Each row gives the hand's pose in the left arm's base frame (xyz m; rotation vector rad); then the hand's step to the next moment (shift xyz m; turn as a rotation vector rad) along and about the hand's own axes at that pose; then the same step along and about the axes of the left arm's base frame.
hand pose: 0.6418 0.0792 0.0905 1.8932 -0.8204 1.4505
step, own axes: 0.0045 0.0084 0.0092 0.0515 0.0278 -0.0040
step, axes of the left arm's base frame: -0.0001 -0.0128 0.0032 -0.0133 -0.0198 0.0536
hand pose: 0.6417 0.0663 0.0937 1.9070 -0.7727 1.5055
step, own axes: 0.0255 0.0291 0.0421 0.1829 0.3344 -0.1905
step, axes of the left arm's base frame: 0.0102 -0.0528 0.0195 -0.3352 -0.0950 0.2454
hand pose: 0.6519 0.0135 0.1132 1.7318 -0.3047 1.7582
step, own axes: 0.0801 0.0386 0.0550 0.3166 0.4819 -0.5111
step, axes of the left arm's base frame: 0.0281 -0.0392 0.0928 -0.6702 0.0149 0.3799
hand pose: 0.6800 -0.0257 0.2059 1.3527 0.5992 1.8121
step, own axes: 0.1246 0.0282 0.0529 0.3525 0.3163 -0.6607
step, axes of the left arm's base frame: 0.0253 0.0800 0.1099 -0.7653 0.1526 0.2278
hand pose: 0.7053 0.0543 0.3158 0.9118 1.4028 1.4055
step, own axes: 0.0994 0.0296 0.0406 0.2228 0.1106 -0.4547
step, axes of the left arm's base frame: 0.0054 0.1090 0.0223 -0.5096 0.0784 0.0526
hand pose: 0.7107 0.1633 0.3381 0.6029 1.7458 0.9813
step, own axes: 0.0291 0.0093 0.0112 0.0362 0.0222 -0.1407
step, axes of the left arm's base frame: -0.0009 0.0312 -0.0093 -0.1449 -0.0074 0.0233
